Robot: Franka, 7 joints.
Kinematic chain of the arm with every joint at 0, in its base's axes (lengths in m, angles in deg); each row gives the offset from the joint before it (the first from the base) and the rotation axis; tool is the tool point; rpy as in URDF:
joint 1: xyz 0 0 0.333 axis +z
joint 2: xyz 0 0 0 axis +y
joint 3: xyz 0 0 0.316 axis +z
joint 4: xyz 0.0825 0 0 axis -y
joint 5: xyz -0.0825 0 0.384 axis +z
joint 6: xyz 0 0 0 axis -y
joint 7: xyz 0.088 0 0 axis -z
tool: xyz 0 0 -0.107 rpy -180 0 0
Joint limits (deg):
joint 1: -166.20..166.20
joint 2: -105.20..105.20
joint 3: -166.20..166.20
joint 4: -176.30..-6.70
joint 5: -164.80..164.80
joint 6: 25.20..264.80
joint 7: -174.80..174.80
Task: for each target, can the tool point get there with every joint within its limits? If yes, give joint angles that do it. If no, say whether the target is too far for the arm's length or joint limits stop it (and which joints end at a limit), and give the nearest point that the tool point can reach.
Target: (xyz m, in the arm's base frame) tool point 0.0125 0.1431 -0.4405
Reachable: no: joint limits stop it (at a limit: joint 2) | nearest point 0.0144 0.1643 -0.3474 | short by 0.095 m
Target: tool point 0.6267 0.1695 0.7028
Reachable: yes | joints 77.13 51.37 -101.78 -90.96 -14.57 176.56 -84.32
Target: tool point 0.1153 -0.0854 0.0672
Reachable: yes | joints 79.85 -47.16 -135.31 -161.19 128.15 184.90 -38.39
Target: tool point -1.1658 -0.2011 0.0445
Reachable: no: too far | nearest point -0.8213 -0.1417 0.1297 | short by 0.360 m
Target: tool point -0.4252 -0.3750 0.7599
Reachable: yes | joints -98.14 75.15 -119.00 -59.93 137.46 207.08 122.47
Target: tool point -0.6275 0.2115 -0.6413
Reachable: no: too far | nearest point -0.4814 0.1623 -0.3109 | short by 0.365 m
